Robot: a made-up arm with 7 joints. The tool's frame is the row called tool.
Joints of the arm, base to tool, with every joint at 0 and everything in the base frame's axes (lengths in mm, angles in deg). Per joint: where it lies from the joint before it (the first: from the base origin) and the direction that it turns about. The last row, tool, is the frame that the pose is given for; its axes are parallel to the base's.
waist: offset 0 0 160.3 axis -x
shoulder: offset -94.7 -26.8 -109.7 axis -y
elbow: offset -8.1 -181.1 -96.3 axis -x
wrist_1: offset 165.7 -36 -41.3 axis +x
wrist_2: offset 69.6 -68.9 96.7 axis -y
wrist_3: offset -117.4 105.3 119 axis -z
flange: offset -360 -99 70.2 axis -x
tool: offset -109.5 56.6 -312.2
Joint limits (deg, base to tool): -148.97..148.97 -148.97..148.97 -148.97..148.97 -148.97..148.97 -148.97..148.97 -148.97..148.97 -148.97..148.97
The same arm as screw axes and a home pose.
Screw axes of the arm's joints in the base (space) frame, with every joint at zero. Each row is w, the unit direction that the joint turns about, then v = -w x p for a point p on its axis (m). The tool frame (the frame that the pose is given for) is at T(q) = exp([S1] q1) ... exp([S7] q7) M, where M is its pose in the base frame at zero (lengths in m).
S1 = (-1, 0, 0, 0, -0.1603, 0)
S2 = (0, -1, 0, 0.0506, 0, 0.0947)
S3 = (-1, 0, 0, 0, 0.0457, -0.2079)
S4 = (1, 0, 0, 0, -0.087, 0.2439)
S5 = (0, -1, 0, 0.0097, 0, -0.1325)
S6 = (0, 0, -1, 0.2075, 0.0151, 0)
S7 = (-1, 0, 0, 0, -0.1989, -0.3065)
M: xyz -0.4544 -0.2499 -0.1133 (m) quaternion w x y z 1 0 0 0
Joint limits (rad, base to tool): -2.6..2.6 -2.6..2.6 -2.6..2.6 -2.6..2.6 -2.6..2.6 -2.6..2.6 -2.6..2.6

